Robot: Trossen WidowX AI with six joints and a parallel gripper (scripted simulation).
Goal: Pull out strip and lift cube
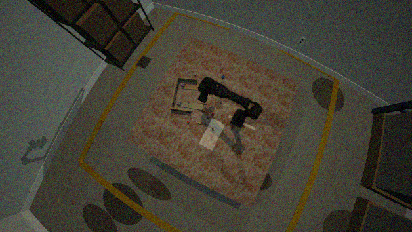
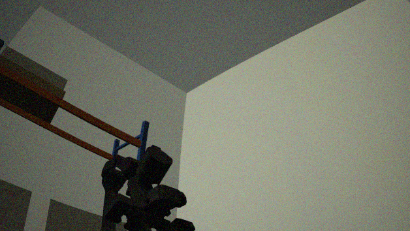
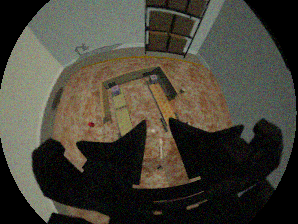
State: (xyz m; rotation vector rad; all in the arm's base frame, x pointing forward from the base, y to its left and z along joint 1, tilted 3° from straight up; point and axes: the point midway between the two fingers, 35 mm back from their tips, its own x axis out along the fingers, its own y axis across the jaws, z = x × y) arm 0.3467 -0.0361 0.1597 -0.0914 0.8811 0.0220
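The narrow orange strip lies 180 mm below my gripper tip, 130 mm ahead of it and 60 mm to the right of it.
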